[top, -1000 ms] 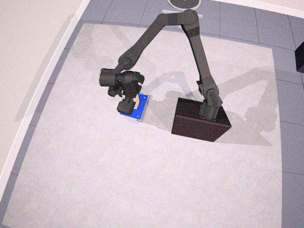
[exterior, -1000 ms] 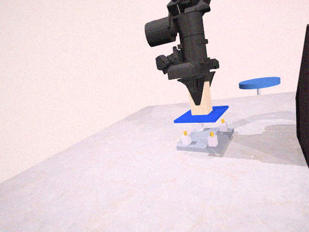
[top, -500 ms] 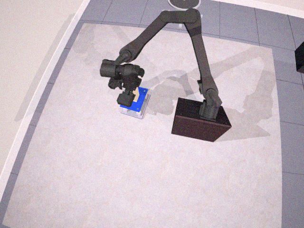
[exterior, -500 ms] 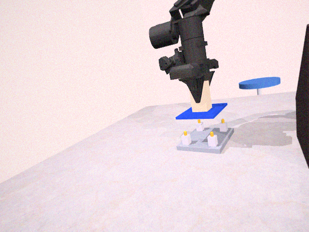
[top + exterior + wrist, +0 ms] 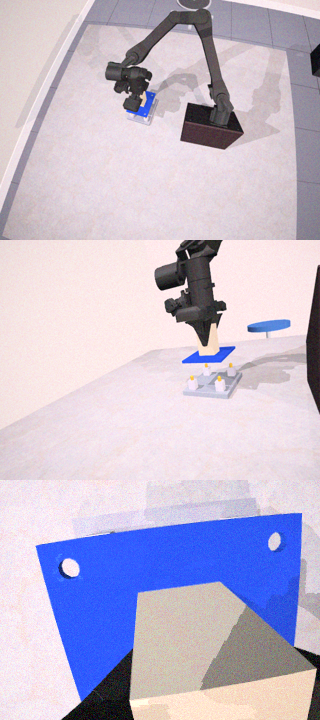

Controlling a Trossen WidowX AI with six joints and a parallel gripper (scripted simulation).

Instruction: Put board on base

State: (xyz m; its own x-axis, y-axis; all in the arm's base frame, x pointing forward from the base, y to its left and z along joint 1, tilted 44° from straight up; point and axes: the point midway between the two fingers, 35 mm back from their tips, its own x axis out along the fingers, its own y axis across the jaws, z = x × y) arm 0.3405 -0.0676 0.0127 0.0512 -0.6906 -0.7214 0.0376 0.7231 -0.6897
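My gripper tip is now 11 cm above the grey base. Also, from my gripper tip: blue board: 1 cm below.
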